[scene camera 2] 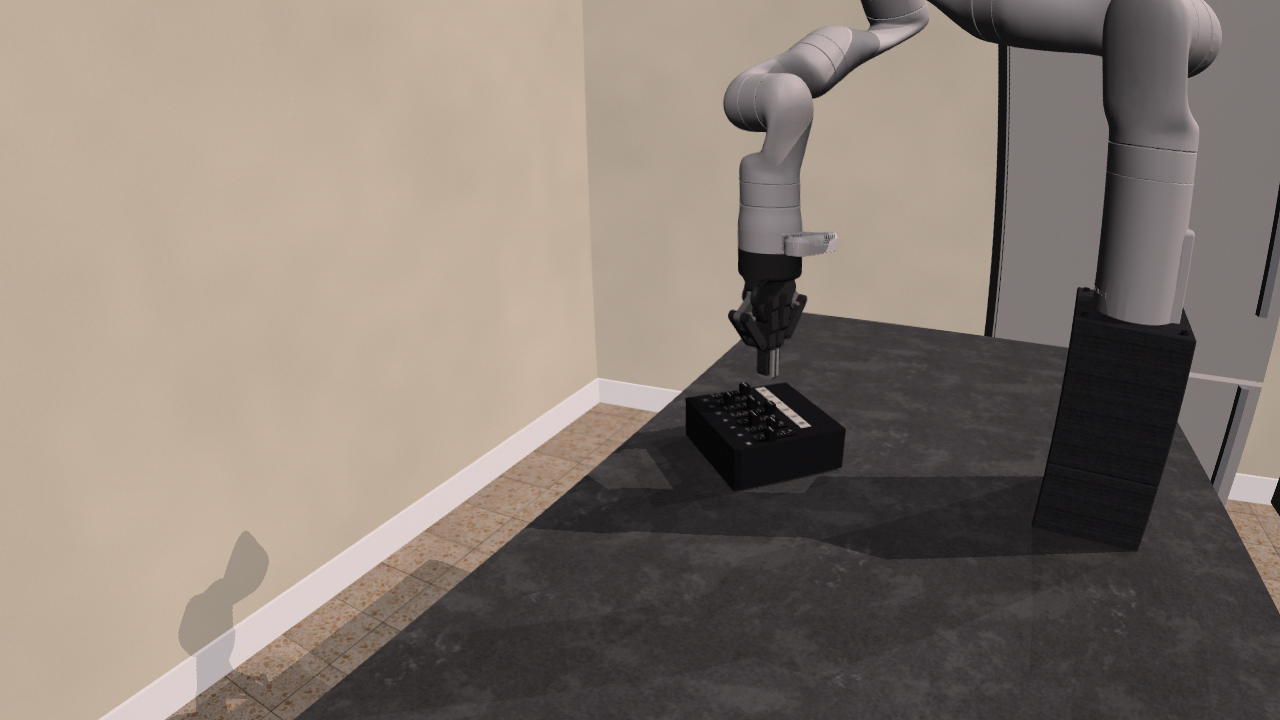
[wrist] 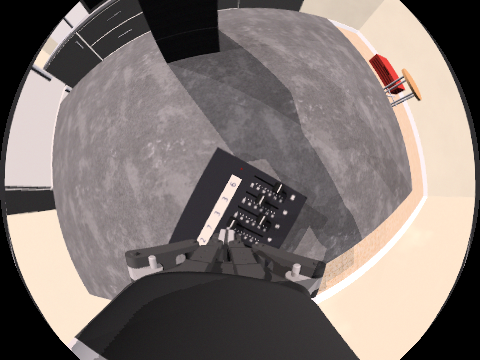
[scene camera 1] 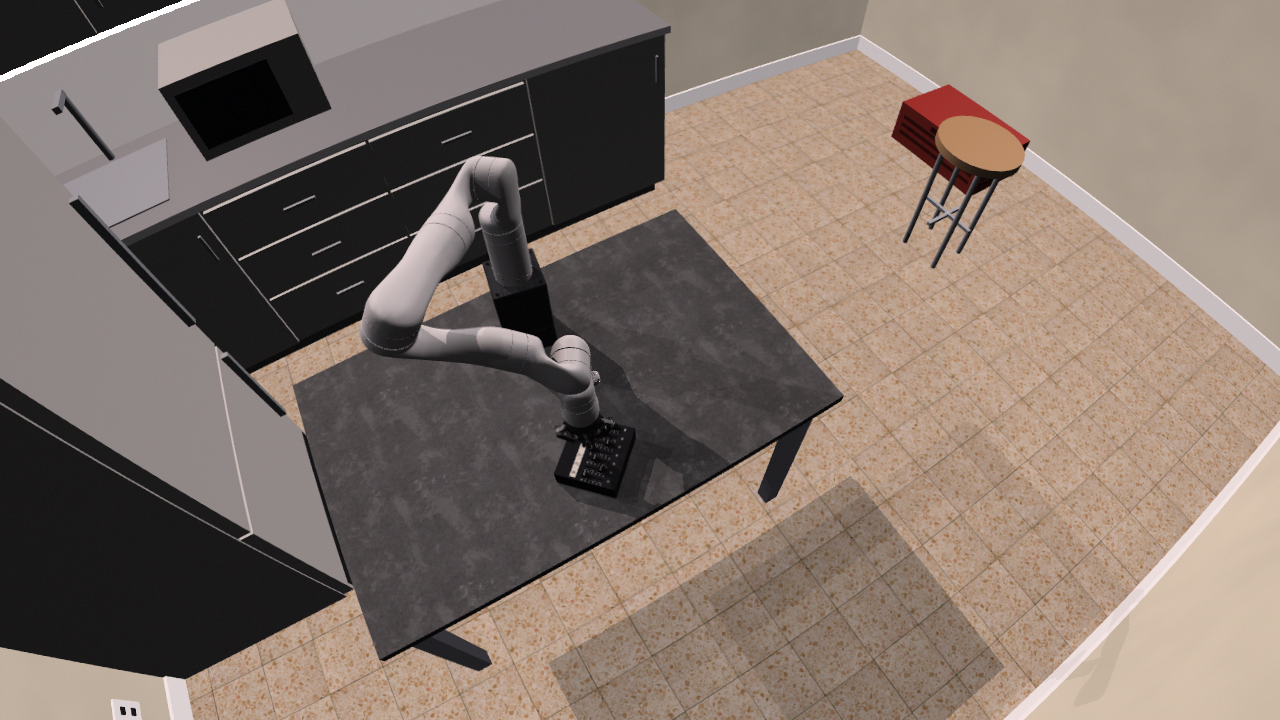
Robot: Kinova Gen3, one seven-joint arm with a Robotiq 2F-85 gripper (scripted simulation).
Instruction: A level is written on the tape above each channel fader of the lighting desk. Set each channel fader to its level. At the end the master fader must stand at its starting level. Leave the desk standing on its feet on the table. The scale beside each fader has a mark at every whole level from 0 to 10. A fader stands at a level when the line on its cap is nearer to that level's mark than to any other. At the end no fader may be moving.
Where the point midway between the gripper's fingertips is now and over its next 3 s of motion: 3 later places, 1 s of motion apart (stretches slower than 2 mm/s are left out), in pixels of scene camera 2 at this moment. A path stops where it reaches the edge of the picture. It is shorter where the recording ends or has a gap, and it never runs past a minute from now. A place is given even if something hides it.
My gripper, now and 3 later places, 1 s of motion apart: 767, 377; 779, 377; 785, 377; 785, 383
